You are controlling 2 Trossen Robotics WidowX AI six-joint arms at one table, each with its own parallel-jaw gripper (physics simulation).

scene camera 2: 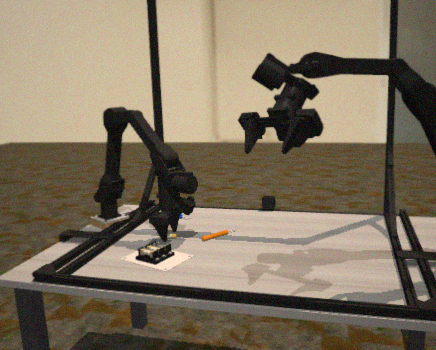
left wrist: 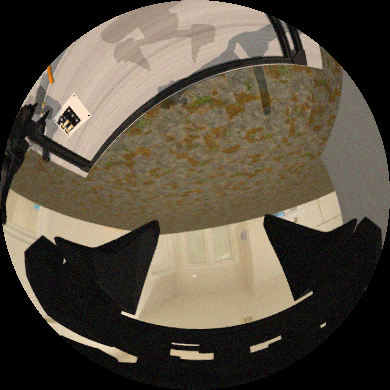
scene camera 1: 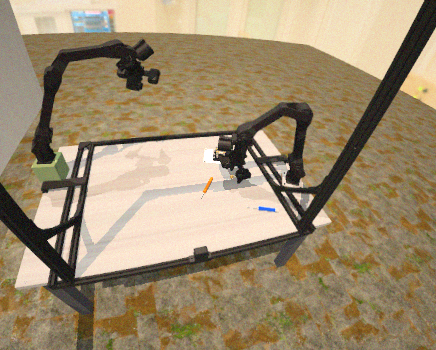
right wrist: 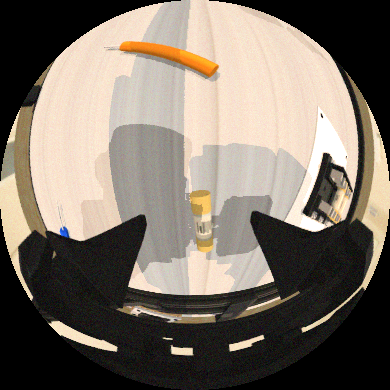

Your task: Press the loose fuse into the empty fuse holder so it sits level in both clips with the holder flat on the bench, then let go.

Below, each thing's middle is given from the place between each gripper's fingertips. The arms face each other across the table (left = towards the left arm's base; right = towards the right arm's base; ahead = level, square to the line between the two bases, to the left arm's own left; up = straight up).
Right now the orange tool (right wrist: 205, 66) is 80 mm behind my right hand and 140 mm to the left of it.
Now: the orange tool 37 cm behind my left hand, 32 cm to the right of it and 34 cm below it.
